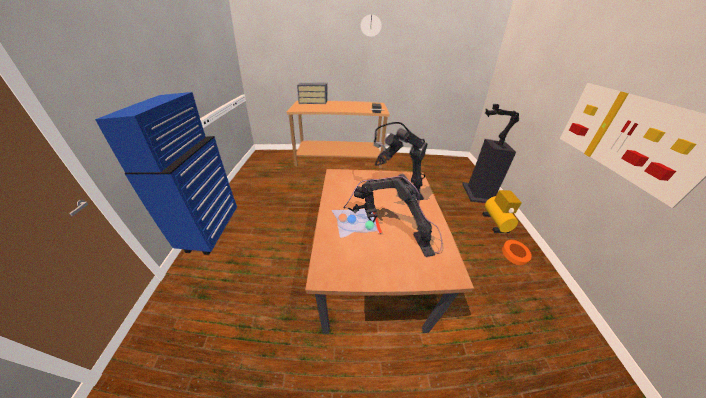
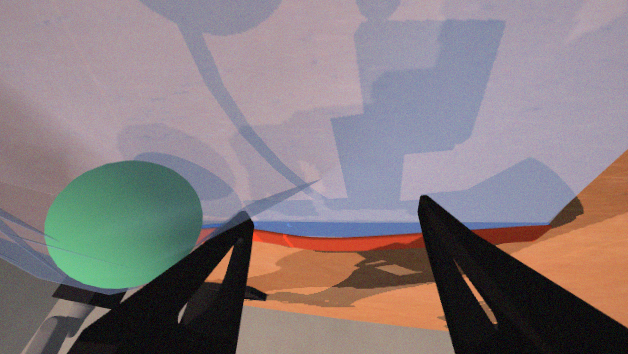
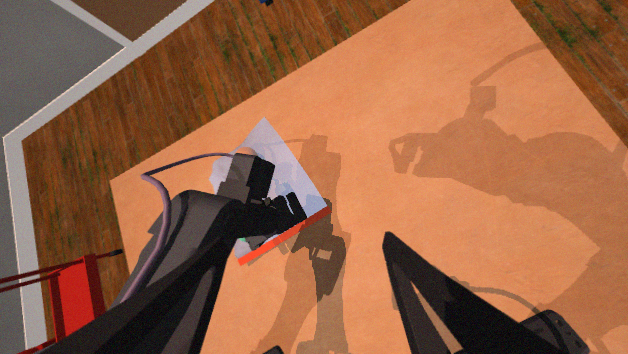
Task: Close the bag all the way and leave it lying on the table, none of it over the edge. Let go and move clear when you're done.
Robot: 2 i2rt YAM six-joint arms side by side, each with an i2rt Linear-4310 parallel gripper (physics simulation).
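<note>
The clear bag [image 1: 346,231] [image 2: 280,60] [image 3: 287,165] lies on the table. A red strip [image 1: 379,226] [image 2: 325,244] [image 3: 270,244] runs along its mouth, with a blue strip [image 2: 350,230] beside it; the red one bows between my left fingertips. An orange ball [image 1: 343,217] [image 3: 246,150], a blue ball [image 1: 352,219] and a green ball [image 1: 369,225] [image 2: 124,225] are in the bag. My left gripper [image 1: 372,217] [image 2: 328,210] is open at the mouth; whether it touches is unclear. My right gripper [image 1: 380,161] [image 3: 304,241] is open, high above the table's far part.
The wooden table [image 1: 385,272] [image 3: 370,75] bears both arms. The bag lies near its left edge, none of it over. The left arm [image 1: 412,197] reaches across to the bag's mouth. A wooden shelf unit [image 1: 340,108] stands behind; a blue tool cabinet [image 1: 165,130] stands at the left.
</note>
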